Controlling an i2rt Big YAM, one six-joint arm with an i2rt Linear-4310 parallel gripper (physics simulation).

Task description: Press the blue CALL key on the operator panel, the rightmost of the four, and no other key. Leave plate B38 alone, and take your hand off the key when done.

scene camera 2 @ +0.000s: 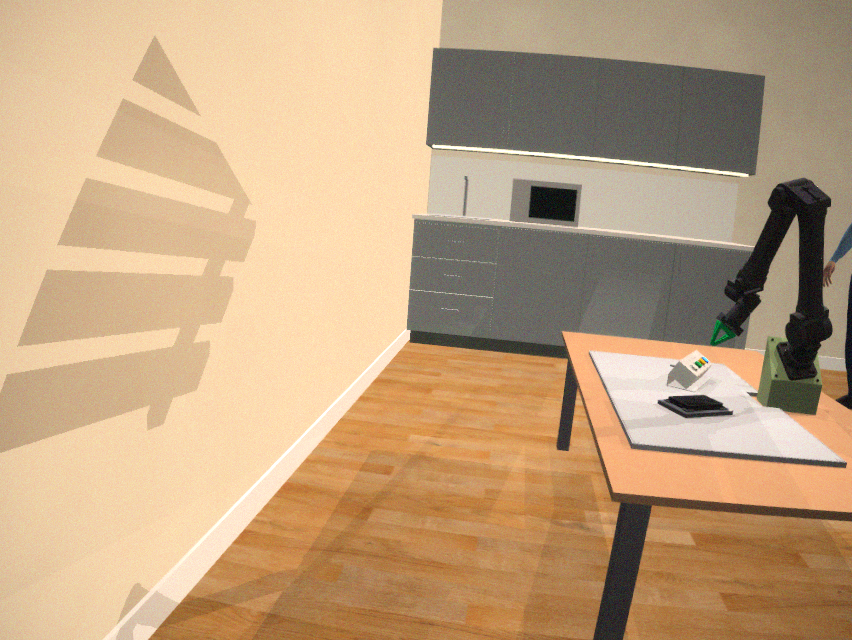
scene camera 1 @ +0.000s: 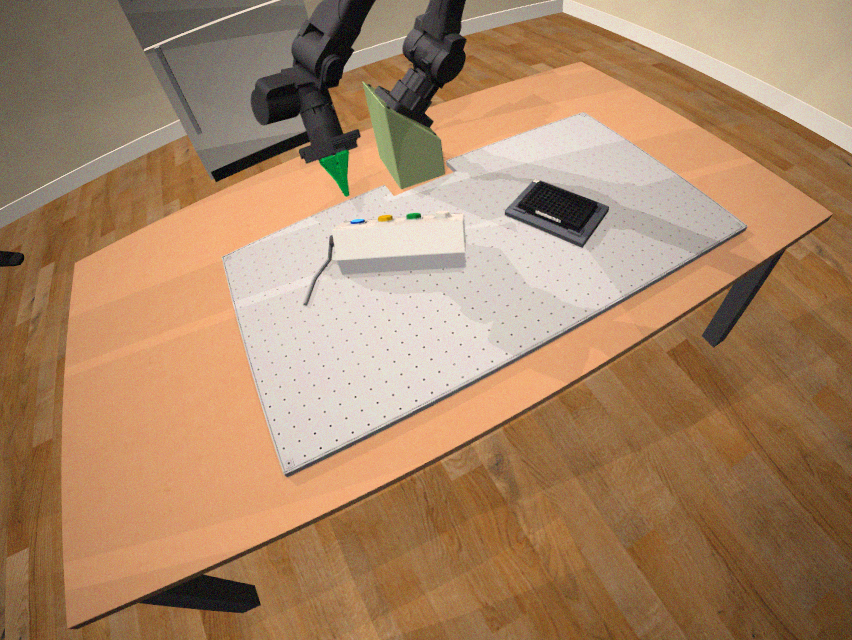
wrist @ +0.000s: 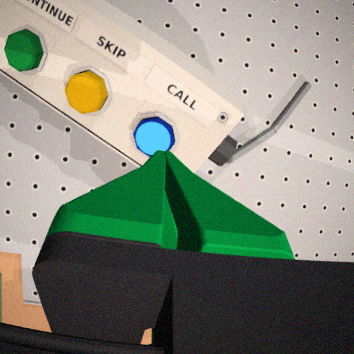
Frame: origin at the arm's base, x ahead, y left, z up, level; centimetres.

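Seen in the pictures: gripper, fingertip midpoint: (scene camera 2: 711,345) (scene camera 1: 347,196) (wrist: 160,162); arm's base, link origin: (scene camera 2: 795,361) (scene camera 1: 402,109).
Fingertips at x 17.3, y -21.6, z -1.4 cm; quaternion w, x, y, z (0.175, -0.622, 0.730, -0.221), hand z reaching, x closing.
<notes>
Offsets run from my fingertips to a thing's middle. "spot": to the spot under its first point. Level surfaces: height alone.
The operator panel @(dy +4.9, dx +7.5, dz -7.2 cm) (scene camera 1: 402,240) (scene camera 2: 680,376) (wrist: 197,145) is a cream wedge box on the perforated board. Its blue CALL key @(dy -0.1, dx +1.6, dz -5.3 cm) (scene camera 1: 357,221) (wrist: 154,136) is at the end of the row, beside the yellow SKIP key @(dy +4.1, dx +4.3, dz -5.0 cm) (scene camera 1: 385,218) (wrist: 86,92) and a green key @(dy +8.2, dx +7.2, dz -5.0 cm) (scene camera 1: 413,216) (wrist: 24,50). My gripper (scene camera 1: 347,194) (scene camera 2: 714,343) (wrist: 160,162) is shut and empty, its green fingertips above the panel with a visible gap to the blue key in scene camera 1. In the wrist view the tips overlap the blue key's lower edge. Plate B38 @(dy +33.4, dx +16.9, dz -9.5 cm) (scene camera 1: 559,207) (scene camera 2: 697,403), black, lies apart from the panel.
A grey bent cable @(spot: dy -10.9, dx +2.7, dz -11.0 cm) (scene camera 1: 316,278) (wrist: 272,129) leaves the panel's CALL end. The green arm pedestal (scene camera 1: 416,155) (scene camera 2: 788,389) stands at the board's edge. The white board @(dz -11.3 cm) (scene camera 1: 385,358) (scene camera 2: 743,440) lies on the wooden table @(dz -12.6 cm) (scene camera 1: 151,440). Part of a person (scene camera 2: 841,249) shows behind the arm.
</notes>
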